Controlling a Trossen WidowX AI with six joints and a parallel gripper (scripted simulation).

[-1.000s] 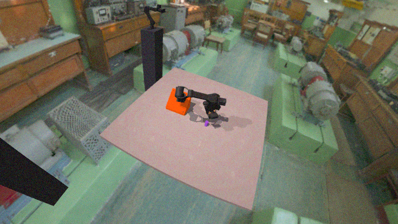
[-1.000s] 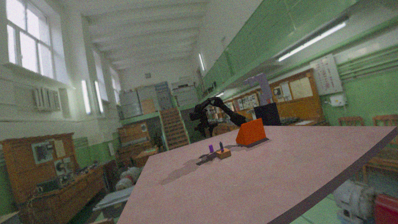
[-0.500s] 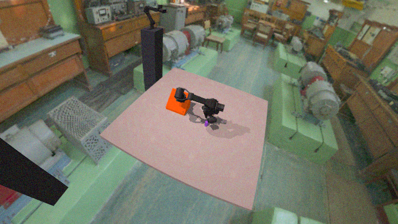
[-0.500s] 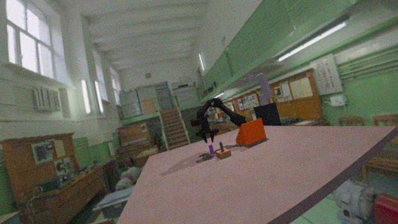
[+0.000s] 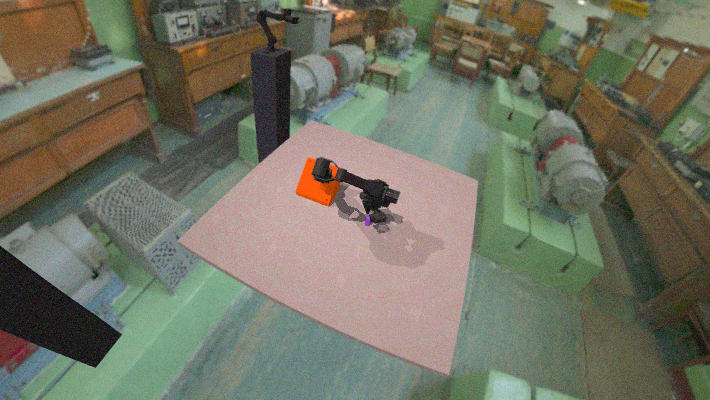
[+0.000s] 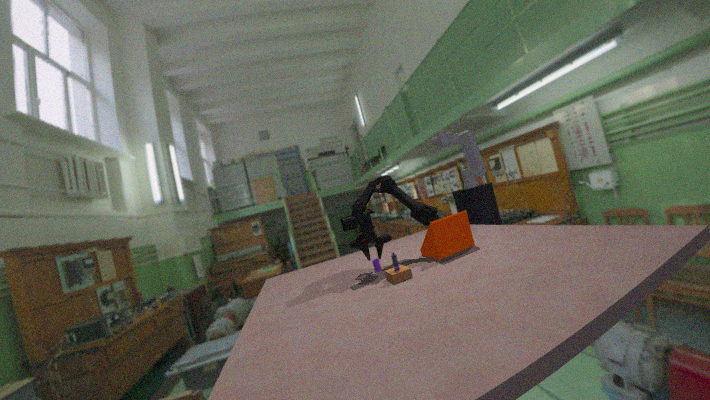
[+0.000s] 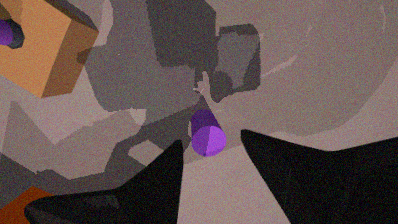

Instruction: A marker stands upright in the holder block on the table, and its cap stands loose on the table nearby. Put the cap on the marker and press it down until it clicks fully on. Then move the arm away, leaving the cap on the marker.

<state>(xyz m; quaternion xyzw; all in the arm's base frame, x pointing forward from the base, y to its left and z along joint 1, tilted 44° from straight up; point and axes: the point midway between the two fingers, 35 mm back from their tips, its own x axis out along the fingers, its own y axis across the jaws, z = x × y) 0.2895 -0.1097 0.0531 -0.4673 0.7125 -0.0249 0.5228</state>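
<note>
Right now my gripper tip is 20 mm above the purple cap.
</note>
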